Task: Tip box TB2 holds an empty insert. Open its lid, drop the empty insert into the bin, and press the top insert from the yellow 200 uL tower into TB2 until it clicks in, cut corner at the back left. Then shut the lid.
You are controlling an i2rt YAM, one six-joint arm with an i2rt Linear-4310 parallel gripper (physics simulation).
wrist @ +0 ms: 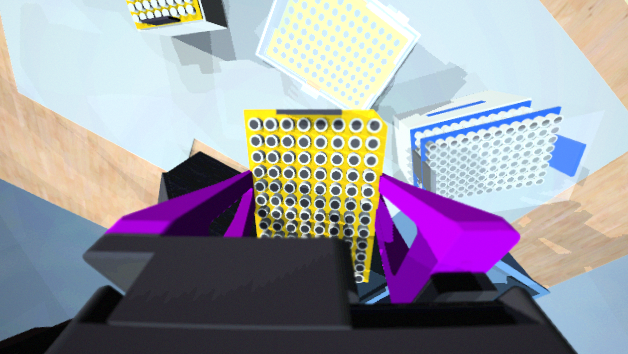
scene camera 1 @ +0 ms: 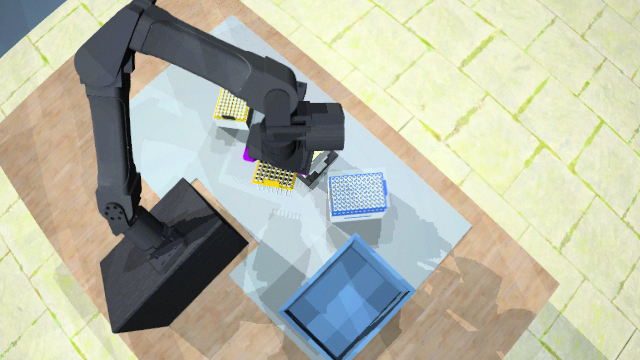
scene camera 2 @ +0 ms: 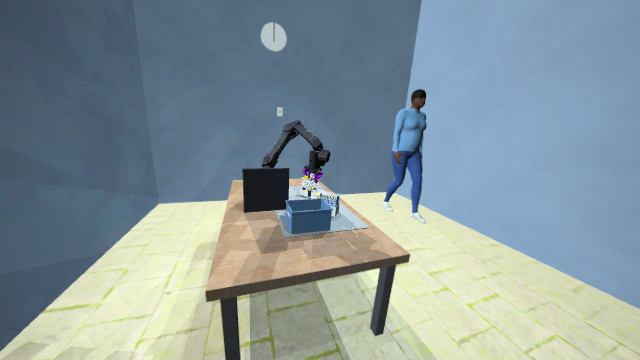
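My gripper (wrist: 313,176) (scene camera 2: 312,175) is shut on a yellow insert (wrist: 312,165) (scene camera 1: 274,175), its purple fingers pressing two opposite sides. The insert is full of tips, which hang below it in scene camera 1. It is held up in the air, its cut corner at the upper right in the wrist view. Beyond it stands a clear-walled box with a pale yellow perforated plate (wrist: 340,50); the arm mostly hides it in scene camera 1. A white box with a yellow insert (scene camera 1: 231,106) (wrist: 165,10) stands farther back. I can read no TB2 label. The blue bin (scene camera 1: 318,273) (scene camera 2: 310,222) stands near the front.
A white box with a blue insert (scene camera 1: 357,192) (wrist: 495,155) stands to the right of the gripper in scene camera 1, between it and the bin. A black block (scene camera 1: 175,280) (scene camera 2: 266,190) stands at the arm's base. A pale mat (scene camera 1: 430,230) lies on the wooden table (scene camera 1: 500,305).
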